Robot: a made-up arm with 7 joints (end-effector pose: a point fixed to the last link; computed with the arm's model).
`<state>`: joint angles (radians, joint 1 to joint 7).
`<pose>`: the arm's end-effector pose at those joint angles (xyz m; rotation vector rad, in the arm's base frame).
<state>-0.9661 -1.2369 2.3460 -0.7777 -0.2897 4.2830 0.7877</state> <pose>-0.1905 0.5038 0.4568 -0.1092 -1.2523 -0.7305</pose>
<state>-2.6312 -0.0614 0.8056 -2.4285 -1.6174 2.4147 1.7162</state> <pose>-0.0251 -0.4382 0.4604 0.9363 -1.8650 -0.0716</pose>
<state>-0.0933 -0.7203 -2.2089 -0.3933 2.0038 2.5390 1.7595</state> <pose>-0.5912 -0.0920 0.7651 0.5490 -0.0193 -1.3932</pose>
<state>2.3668 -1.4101 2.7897 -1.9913 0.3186 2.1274 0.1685</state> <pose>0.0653 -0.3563 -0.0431 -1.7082 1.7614 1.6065</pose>
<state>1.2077 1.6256 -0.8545 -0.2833 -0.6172 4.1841 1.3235</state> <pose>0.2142 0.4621 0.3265 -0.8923 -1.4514 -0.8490</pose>
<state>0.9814 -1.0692 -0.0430 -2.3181 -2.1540 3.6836 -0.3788</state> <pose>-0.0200 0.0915 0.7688 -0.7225 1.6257 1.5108</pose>
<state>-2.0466 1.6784 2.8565 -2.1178 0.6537 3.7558 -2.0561</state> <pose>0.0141 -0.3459 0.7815 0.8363 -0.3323 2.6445</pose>
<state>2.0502 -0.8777 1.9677 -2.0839 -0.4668 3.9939 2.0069</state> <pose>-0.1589 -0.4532 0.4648 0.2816 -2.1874 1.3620</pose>
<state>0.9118 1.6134 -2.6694 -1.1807 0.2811 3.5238 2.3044</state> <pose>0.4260 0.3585 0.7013 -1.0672 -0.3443 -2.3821</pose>
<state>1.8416 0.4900 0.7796 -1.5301 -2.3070 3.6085 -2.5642</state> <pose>-0.4055 0.2313 0.5723 -1.8472 -1.2703 1.1765</pose>
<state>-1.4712 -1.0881 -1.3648 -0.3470 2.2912 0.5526 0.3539</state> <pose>-0.1663 0.5343 0.8279 1.8892 -0.4293 1.5655</pose>
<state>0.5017 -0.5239 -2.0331 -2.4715 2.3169 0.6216 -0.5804</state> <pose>0.0810 -0.4666 0.4012 0.0417 0.0034 -1.4350</pose>
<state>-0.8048 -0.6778 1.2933 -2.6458 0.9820 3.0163 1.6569</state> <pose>0.3474 0.1548 0.5878 -1.3669 2.0545 -0.7169</pose>
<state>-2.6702 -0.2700 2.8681 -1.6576 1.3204 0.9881 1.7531</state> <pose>0.5696 0.1920 0.5637 -1.7347 1.4365 2.1073</pose>
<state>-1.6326 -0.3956 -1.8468 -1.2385 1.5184 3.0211 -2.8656</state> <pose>-0.3440 0.3995 0.7587 0.4588 -1.3394 -1.1003</pose>
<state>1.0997 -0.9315 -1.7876 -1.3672 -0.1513 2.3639 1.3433</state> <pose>0.2184 -0.6202 0.6521 -0.7490 2.0759 -0.5738</pose>
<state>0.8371 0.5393 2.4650 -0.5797 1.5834 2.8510 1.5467</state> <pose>-0.0566 0.3091 1.0146 0.1975 -0.0294 -2.8700</pose>
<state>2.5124 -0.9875 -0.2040 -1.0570 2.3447 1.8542 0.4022</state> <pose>0.2159 -0.0105 1.1010 0.7831 -1.0283 1.7320</pose>
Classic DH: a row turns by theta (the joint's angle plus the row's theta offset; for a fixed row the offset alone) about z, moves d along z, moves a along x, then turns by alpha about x. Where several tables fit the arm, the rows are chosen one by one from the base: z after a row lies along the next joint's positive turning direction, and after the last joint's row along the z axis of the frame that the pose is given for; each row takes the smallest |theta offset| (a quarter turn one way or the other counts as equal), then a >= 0, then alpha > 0; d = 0 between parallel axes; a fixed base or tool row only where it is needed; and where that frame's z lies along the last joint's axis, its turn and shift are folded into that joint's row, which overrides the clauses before.
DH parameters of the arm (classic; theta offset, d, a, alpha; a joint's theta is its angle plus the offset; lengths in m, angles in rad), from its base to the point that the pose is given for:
joint 1: 0 0.43 0 -1.5708
joint 2: 0 0 0 1.5708
joint 3: 0 0.271 0.126 1.5708
joint 4: 0 0 -0.068 -1.5708
joint 5: 0 0.317 0 1.5708
joint 6: 0 0 0.114 1.5708
joint 7: 0 0 0 0

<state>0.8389 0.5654 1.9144 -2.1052 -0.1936 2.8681 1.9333</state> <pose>-0.3766 0.2954 0.7405 -2.2493 -0.8888 1.2565</pose>
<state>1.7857 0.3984 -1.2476 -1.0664 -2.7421 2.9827 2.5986</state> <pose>0.3222 0.3998 0.7303 -1.2415 -0.8970 -2.5831</pose>
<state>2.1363 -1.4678 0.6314 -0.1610 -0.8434 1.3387 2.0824</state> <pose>0.3081 -0.6153 0.6298 -0.4770 0.2159 0.9583</pose>
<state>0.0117 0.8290 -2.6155 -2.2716 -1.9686 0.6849 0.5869</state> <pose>-0.2390 -0.1781 0.8384 -1.2140 -0.8533 -2.1679</pose>
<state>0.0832 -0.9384 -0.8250 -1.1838 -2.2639 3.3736 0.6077</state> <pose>-0.0892 -0.2415 0.9210 0.7409 -0.0685 1.1765</pose>
